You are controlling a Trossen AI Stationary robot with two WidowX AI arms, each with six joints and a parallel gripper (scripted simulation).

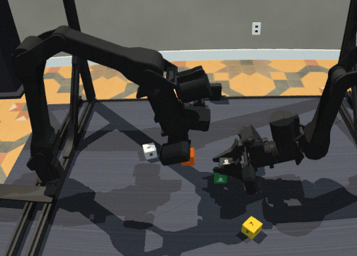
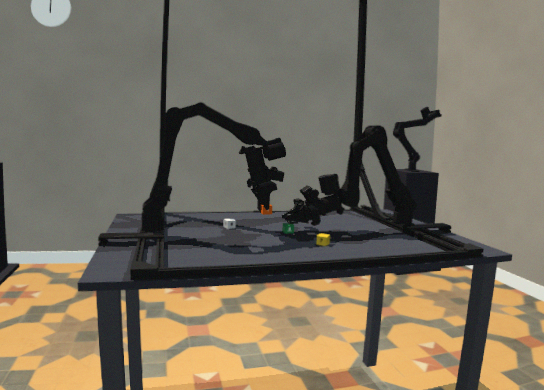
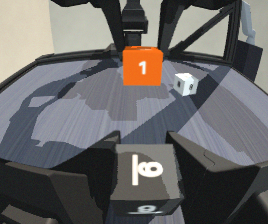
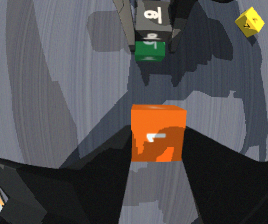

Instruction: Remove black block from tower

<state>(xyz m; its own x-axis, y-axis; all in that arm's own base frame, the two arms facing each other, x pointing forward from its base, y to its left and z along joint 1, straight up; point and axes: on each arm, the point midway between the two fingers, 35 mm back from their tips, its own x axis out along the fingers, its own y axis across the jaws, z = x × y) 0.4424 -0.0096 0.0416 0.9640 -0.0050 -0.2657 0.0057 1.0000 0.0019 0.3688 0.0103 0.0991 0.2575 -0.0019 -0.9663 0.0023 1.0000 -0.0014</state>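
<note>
Right now the orange block is 10 mm to the left of my right hand and 40 mm below it. Also, from my right hand: yellow block: 160 mm ahead, 150 mm to the left, 100 mm below.
</note>
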